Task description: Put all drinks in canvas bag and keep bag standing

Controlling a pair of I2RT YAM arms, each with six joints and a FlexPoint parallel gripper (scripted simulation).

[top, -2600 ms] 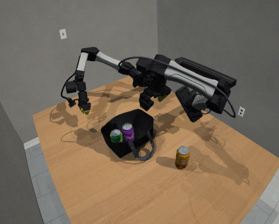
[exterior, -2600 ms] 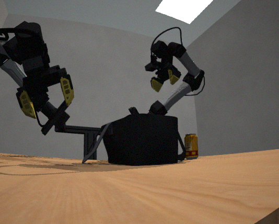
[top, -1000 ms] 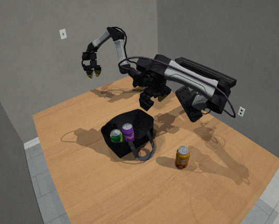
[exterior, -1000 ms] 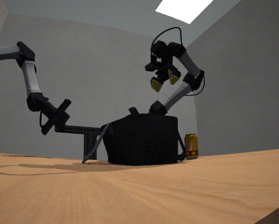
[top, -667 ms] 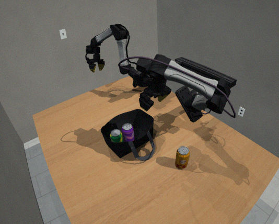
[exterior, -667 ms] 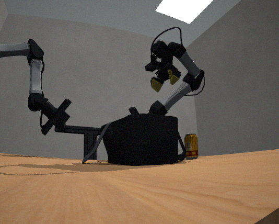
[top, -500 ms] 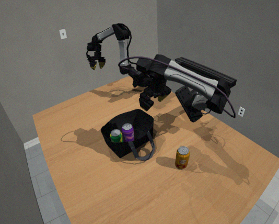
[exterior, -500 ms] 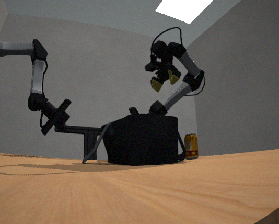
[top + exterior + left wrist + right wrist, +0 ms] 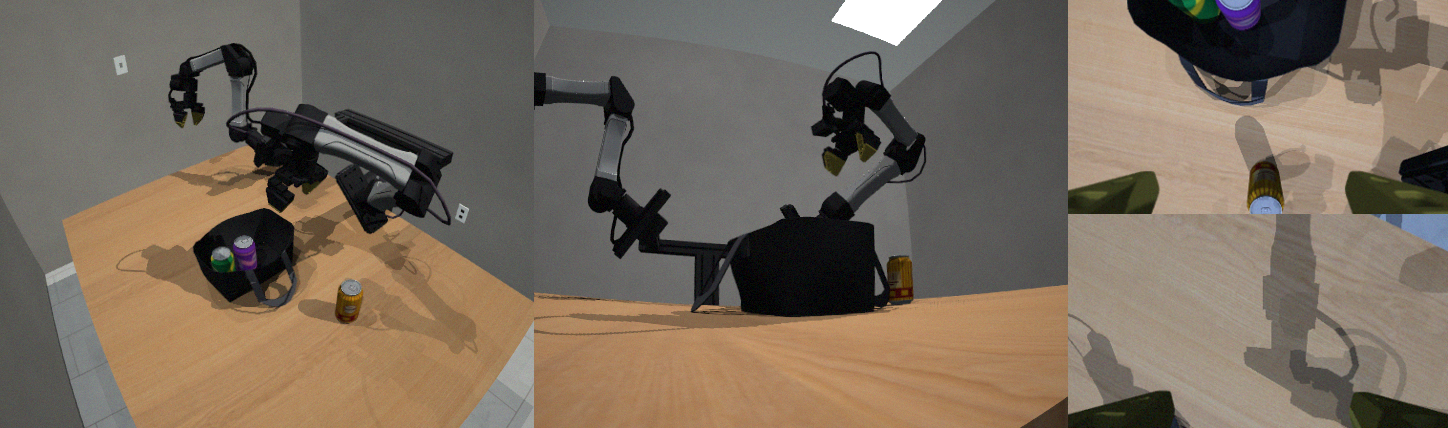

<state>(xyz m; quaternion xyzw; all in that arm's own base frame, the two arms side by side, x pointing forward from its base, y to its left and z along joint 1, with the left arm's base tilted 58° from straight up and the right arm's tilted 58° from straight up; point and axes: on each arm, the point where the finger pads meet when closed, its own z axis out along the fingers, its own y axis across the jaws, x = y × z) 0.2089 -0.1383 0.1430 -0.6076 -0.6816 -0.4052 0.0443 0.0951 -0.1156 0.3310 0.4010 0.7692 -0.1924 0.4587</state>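
Note:
The orange can lies 40 mm behind my left hand, 170 mm to the left of it and 260 mm below it. The rest, counted from my left hand: purple can 60 mm ahead, 150 mm to the right, 260 mm below; green can 130 mm ahead, 160 mm to the right, 260 mm below.

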